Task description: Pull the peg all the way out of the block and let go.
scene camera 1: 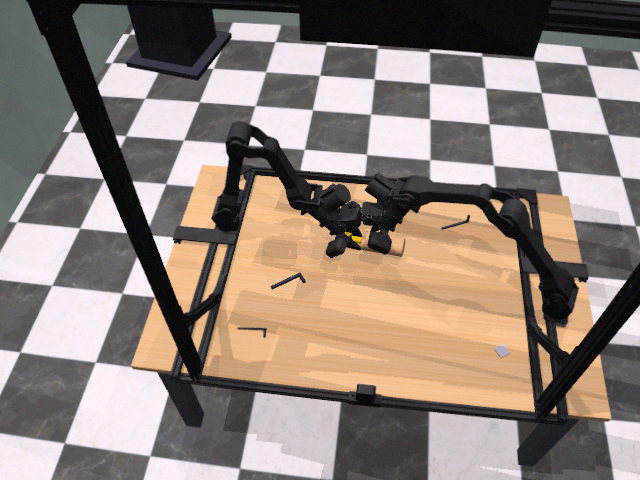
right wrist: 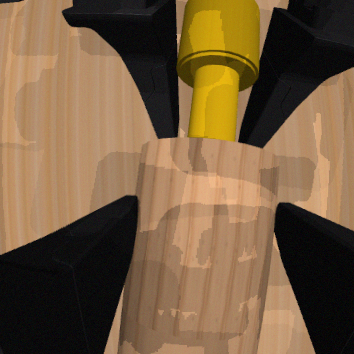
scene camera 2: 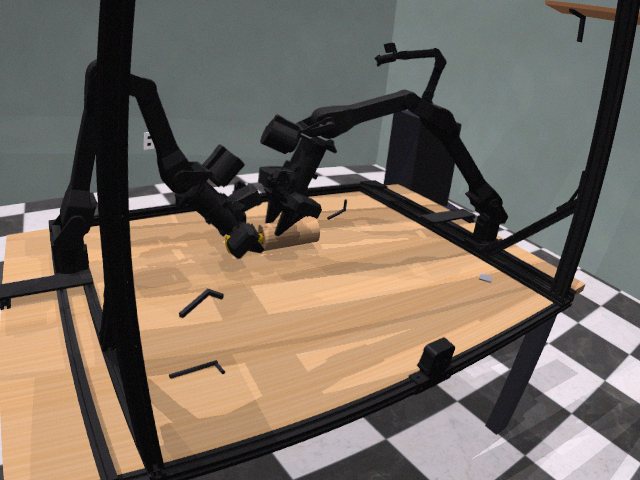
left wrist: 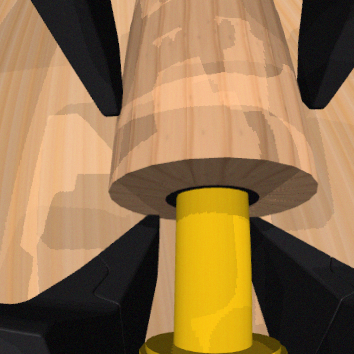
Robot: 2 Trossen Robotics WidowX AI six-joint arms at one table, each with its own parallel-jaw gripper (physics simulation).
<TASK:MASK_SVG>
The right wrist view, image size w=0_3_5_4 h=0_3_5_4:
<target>my left gripper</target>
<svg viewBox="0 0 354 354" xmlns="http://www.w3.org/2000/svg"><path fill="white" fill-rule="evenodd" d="M354 0L288 0L287 9L273 7L259 59L259 75L251 87L240 125L238 142L263 148L293 110L321 82L354 67ZM72 0L72 6L61 11L68 25L91 28L117 51L137 86L157 139L177 137L179 103L178 75L176 71L177 35L175 0ZM0 3L18 2L21 0L0 0Z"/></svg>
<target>my right gripper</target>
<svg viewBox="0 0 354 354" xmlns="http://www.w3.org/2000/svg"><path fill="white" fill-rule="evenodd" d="M278 202L275 210L273 231L283 267L296 298L315 354L354 354L354 231L290 202ZM136 195L126 194L43 237L0 254L0 354L103 354L132 257L138 212Z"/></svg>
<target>yellow peg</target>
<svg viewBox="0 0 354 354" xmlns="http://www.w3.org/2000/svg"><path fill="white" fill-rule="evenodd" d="M187 0L184 6L176 62L178 77L185 84L193 88L187 137L223 139L235 142L238 92L251 86L259 75L259 7L255 0Z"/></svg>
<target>wooden block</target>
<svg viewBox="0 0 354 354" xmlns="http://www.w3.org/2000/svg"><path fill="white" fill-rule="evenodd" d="M143 143L135 189L138 207L137 226L132 257L123 287L117 354L256 354L271 259L279 158L274 153L263 148L223 139L169 137Z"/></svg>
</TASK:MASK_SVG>
